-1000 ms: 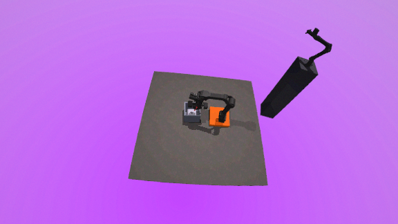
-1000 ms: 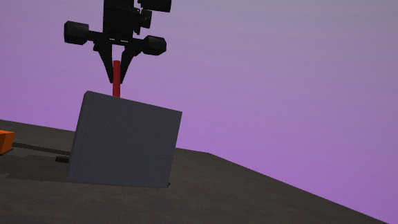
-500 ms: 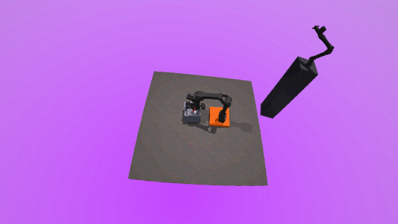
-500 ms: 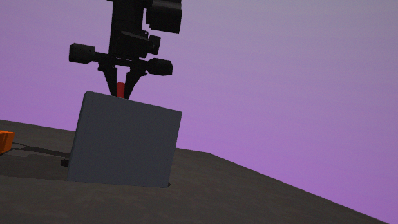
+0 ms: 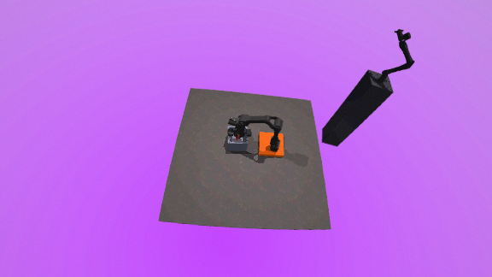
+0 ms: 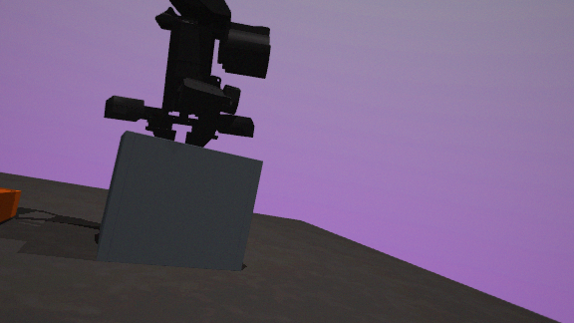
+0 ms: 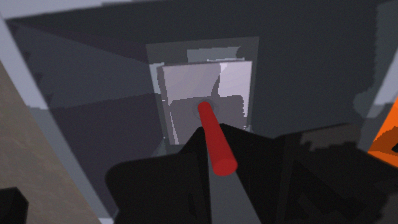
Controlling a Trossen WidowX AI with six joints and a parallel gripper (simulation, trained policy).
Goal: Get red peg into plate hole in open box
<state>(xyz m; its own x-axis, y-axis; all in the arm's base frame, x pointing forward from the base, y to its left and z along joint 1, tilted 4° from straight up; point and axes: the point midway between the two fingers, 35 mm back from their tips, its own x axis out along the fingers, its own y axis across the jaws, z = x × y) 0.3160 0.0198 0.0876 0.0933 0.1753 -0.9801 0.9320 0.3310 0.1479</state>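
My gripper tip is right at the red peg.
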